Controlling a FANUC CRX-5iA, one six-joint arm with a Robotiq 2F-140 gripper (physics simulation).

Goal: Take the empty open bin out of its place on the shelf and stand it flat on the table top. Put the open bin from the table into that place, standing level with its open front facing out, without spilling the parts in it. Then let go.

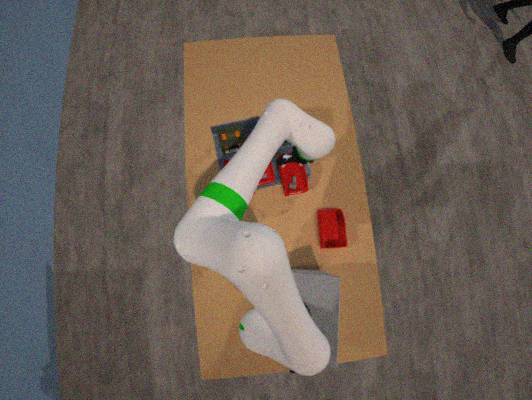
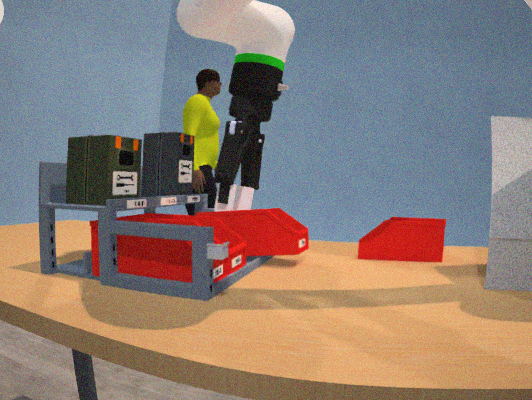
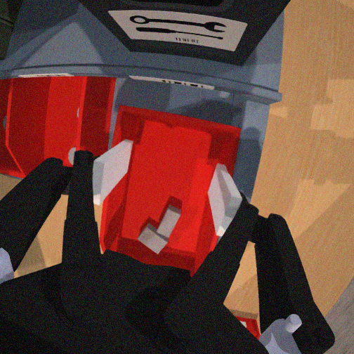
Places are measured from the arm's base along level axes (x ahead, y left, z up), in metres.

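Pixels of known places: gripper, fingertip midpoint: (image 1: 290,164) (image 2: 230,224).
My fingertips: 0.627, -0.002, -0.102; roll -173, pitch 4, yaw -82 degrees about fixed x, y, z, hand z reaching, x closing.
Observation:
Behind a point stands the place of what it marks, as x, y, z.
The red open bin with small grey parts in it (image 1: 293,181) (image 2: 265,232) (image 3: 172,145) is at the rightmost lower place of the grey-blue shelf (image 1: 217,146) @[0.688, 0.319, -0.061] (image 2: 107,250) @[0.626, 0.315, -0.116] (image 3: 257,92). Its back is between the shelf's sides; its front sticks out above the table. My gripper (image 1: 292,162) @[0.627, -0.002, -0.102] (image 2: 234,197) (image 3: 170,166) is shut on this bin, with a white pad at each side wall. The parts lie near its front wall. Whether its bottom touches the shelf is hidden. The empty red bin (image 1: 328,228) @[0.348, -0.179, -0.160] (image 2: 410,240) @[0.327, -0.134, -0.124] stands flat on the table, apart from the shelf.
Other red bins (image 2: 155,257) @[0.572, 0.278, -0.121] (image 3: 60,115) fill lower places beside the held bin. A green case (image 2: 120,170) @[0.656, 0.259, -0.014] and a dark case (image 2: 172,165) @[0.712, 0.062, 0.000] (image 3: 262,22) stand on the upper level. A grey block (image 1: 320,295) @[0.095, -0.081, 0.069] (image 2: 512,200) @[0.135, 0.038, -0.038] stands beyond the empty bin. A person (image 2: 202,125) is behind the table.

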